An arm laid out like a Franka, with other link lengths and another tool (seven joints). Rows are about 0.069 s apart.
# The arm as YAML. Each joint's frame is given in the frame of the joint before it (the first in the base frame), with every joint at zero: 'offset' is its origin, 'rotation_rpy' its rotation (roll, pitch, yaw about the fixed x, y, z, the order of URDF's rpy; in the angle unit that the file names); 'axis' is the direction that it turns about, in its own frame. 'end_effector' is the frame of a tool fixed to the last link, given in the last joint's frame.
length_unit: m
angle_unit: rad
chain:
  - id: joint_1
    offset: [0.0, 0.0, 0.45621]
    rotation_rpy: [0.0, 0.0, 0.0]
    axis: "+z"
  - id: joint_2
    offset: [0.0, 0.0, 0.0]
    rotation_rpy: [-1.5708, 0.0, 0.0]
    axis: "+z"
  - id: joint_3
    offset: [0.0, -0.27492, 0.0]
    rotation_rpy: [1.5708, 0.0, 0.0]
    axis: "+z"
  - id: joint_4
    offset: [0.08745, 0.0, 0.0]
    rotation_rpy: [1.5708, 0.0, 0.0]
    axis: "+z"
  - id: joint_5
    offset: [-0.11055, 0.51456, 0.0]
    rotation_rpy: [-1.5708, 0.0, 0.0]
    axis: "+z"
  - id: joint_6
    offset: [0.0, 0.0, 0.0]
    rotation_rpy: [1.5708, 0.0, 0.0]
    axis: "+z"
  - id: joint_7
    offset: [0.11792, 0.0, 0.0]
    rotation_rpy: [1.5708, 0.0, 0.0]
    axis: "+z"
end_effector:
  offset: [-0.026, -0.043, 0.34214]
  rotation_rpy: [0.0, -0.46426, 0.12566]
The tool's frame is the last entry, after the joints.
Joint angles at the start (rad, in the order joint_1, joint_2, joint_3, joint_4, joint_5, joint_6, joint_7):
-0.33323 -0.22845 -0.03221 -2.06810 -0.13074 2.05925 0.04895
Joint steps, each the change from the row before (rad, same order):
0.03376 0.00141 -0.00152 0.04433 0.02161 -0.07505 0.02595
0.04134 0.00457 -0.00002 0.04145 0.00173 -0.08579 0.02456
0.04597 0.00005 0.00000 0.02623 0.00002 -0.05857 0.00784
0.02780 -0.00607 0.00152 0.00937 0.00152 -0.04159 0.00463
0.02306 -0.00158 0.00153 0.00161 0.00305 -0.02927 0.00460
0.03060 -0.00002 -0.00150 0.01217 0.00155 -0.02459 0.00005
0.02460 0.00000 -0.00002 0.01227 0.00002 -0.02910 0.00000
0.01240 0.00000 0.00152 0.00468 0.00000 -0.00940 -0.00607
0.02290 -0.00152 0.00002 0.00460 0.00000 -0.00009 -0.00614
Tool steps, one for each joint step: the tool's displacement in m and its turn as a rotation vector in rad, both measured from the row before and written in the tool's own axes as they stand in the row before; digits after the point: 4 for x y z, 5 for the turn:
-0.0162 -0.0242 -0.0166 0.02006 -0.03289 -0.00041
-0.0219 -0.0239 -0.0082 -0.00793 -0.04545 -0.00909
-0.0204 -0.0265 -0.0052 -0.01719 -0.02837 -0.03041
-0.0163 -0.0162 -0.0008 -0.01179 -0.02356 -0.01923
-0.0121 -0.0144 0.0049 -0.00981 -0.02406 -0.01617
-0.0112 -0.0171 -0.0023 -0.01176 -0.01017 -0.02476
-0.0115 -0.0132 -0.0013 -0.01300 -0.01433 -0.01948
-0.0050 -0.0078 -0.0007 -0.00952 -0.00332 -0.01695
-0.0046 -0.0141 -0.0035 -0.01060 0.00781 -0.02640

